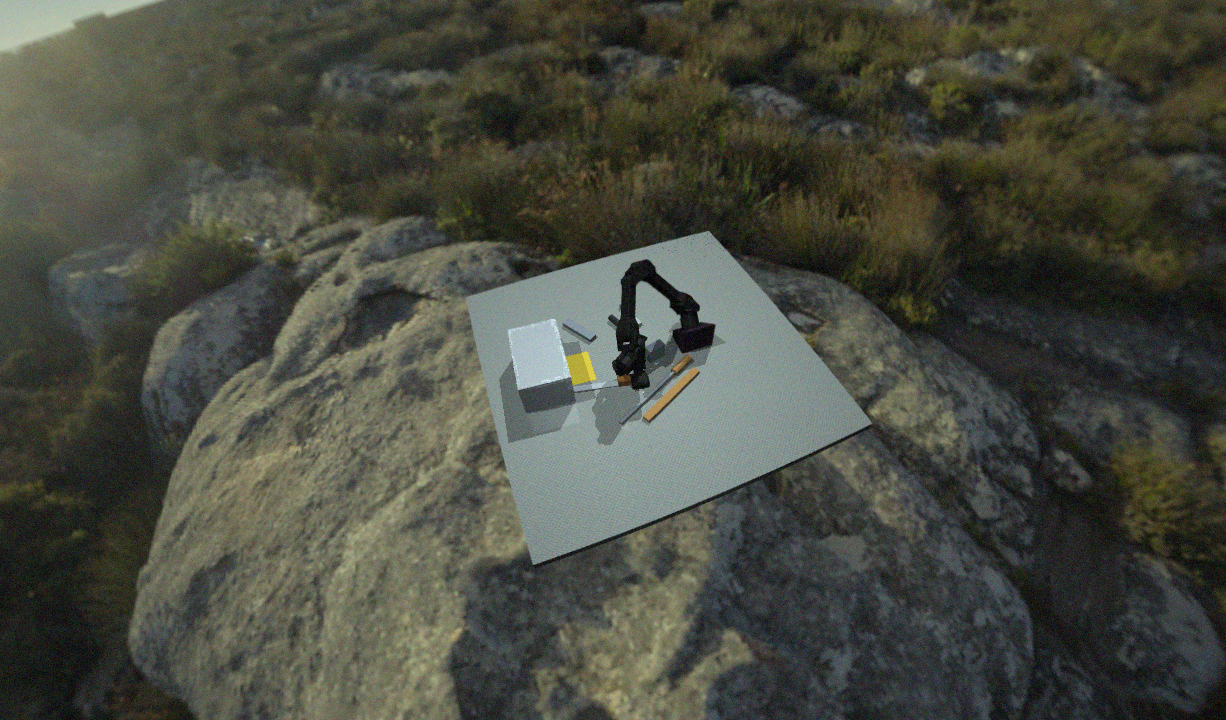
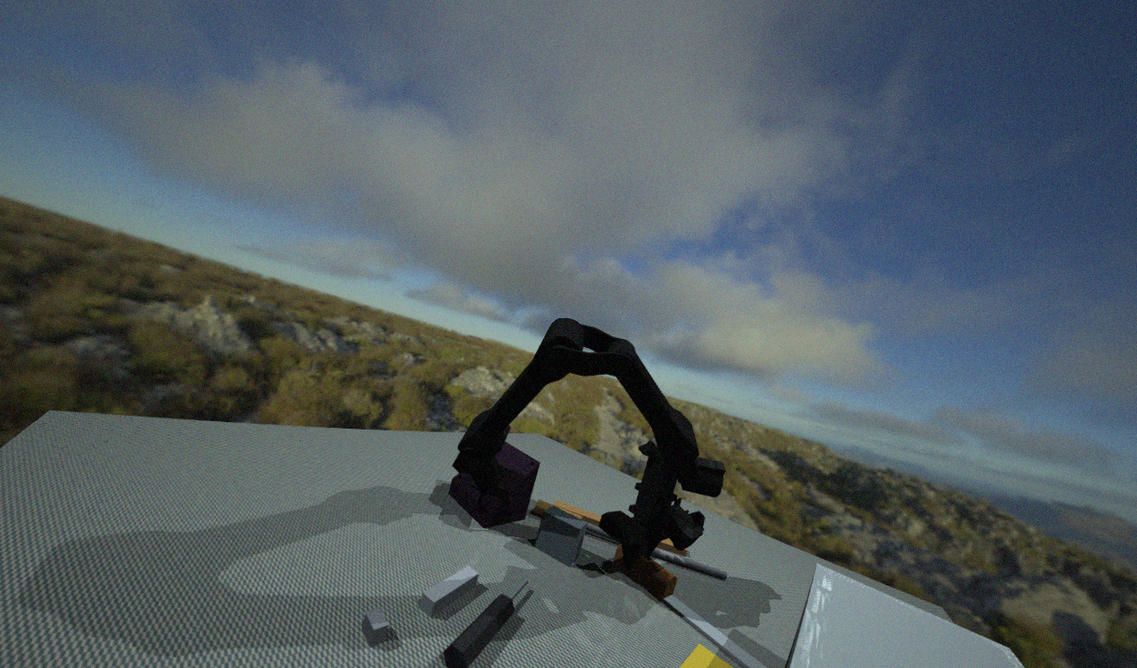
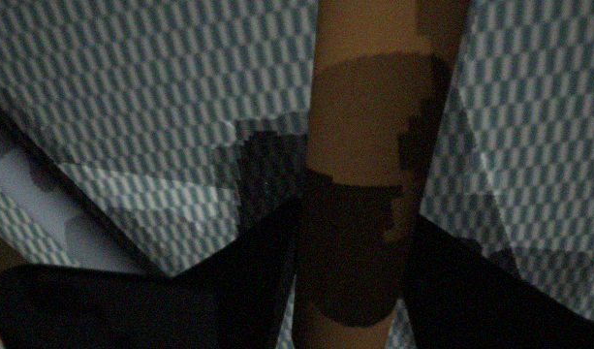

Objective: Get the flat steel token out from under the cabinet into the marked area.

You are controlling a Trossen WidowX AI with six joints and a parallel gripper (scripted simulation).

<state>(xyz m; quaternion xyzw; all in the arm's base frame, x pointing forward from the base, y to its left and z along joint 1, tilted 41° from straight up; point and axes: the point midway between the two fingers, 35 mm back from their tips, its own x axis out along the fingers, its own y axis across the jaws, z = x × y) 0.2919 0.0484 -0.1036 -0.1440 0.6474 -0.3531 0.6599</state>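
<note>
Now: gripper tip 120 mm past the grey block, 80 mm to the left of it and 20 mm below it. Round my gripper tip: grey bar: 290 mm to the right, 130 mm behind; then small grey cube: 390 mm to the right, 120 mm behind; then wooden stick: 110 mm to the left, 90 mm behind.
</note>
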